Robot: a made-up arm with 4 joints.
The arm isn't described. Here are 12 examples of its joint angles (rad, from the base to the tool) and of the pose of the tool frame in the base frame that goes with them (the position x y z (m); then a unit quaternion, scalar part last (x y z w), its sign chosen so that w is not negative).
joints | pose
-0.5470 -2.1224 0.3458 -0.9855 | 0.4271 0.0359 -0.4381 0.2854 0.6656 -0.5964 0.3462
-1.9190 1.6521 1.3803 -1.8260 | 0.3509 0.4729 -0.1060 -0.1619 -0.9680 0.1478 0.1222
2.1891 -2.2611 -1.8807 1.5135 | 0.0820 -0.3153 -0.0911 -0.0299 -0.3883 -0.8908 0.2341
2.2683 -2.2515 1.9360 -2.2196 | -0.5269 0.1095 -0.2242 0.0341 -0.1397 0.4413 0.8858
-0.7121 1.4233 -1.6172 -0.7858 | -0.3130 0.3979 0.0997 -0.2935 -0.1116 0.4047 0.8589
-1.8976 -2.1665 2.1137 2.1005 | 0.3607 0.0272 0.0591 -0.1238 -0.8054 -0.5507 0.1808
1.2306 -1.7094 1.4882 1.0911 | -0.2674 -0.0922 -0.2979 -0.9683 0.1791 0.0101 0.1738
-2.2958 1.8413 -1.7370 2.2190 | 0.1327 -0.0791 0.4787 0.8407 -0.3022 -0.2329 0.3842
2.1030 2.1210 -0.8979 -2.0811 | 0.4009 -0.5274 0.0551 -0.2797 -0.0567 -0.8666 0.4093
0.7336 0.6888 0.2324 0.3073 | -0.2508 0.3638 0.2011 0.0154 -0.3312 0.1849 0.9251
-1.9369 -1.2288 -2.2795 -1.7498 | 0.0024 -0.6785 -0.1843 0.9354 -0.0823 0.3158 0.1361
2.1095 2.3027 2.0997 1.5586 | -0.1952 -0.1215 0.2274 0.2731 0.3292 0.3280 0.8423
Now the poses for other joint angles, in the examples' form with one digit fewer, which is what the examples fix.
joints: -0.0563 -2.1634 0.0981 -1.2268
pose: 0.381 0.139 -0.445 0.255 0.701 -0.538 0.394
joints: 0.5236 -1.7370 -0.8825 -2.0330
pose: 0.404 0.151 -0.481 0.491 0.750 -0.419 0.144
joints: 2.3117 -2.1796 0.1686 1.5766
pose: 0.078 -0.249 -0.021 0.748 0.085 -0.490 0.438
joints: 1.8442 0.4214 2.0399 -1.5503
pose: -0.209 -0.225 0.545 0.820 -0.013 -0.121 0.559
